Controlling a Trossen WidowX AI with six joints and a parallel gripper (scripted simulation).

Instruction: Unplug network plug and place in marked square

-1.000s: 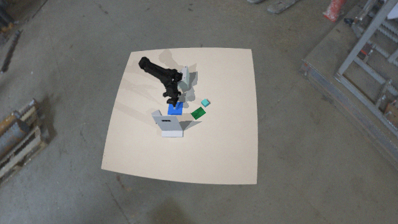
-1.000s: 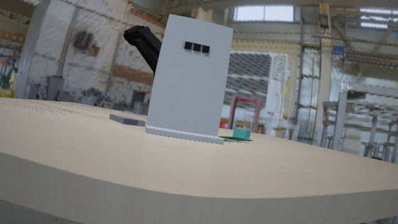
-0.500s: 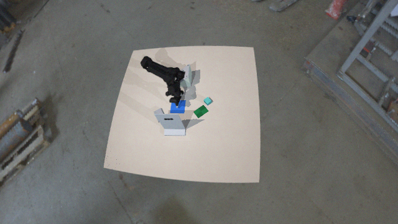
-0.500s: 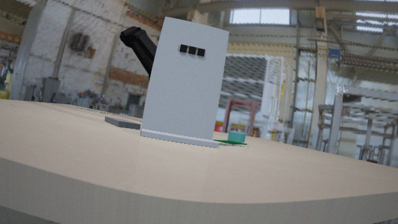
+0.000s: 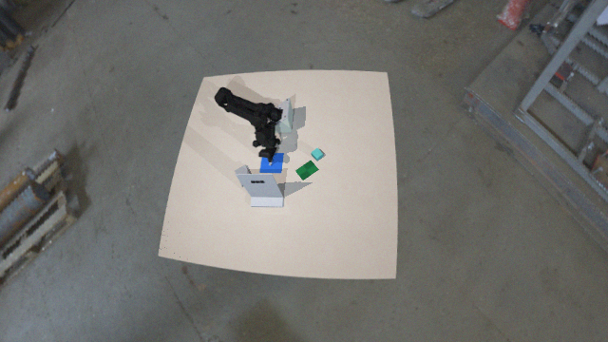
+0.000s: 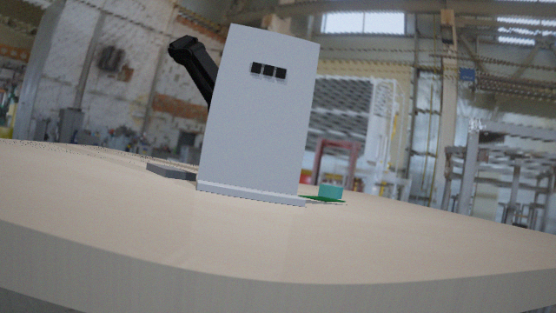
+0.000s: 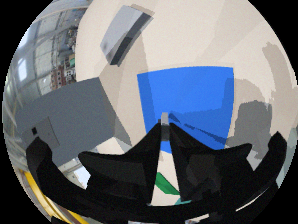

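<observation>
Now: gripper tip 2 cm above the blue marked square and 1 cm past it. From my gripper tip the other things lie so: flat green board (20 cm to the left, 2 cm below, 2 cm ahead); network plug (right at my gripper tip); grey plate (14 cm to the right, 9 cm ahead, 2 cm below).
</observation>
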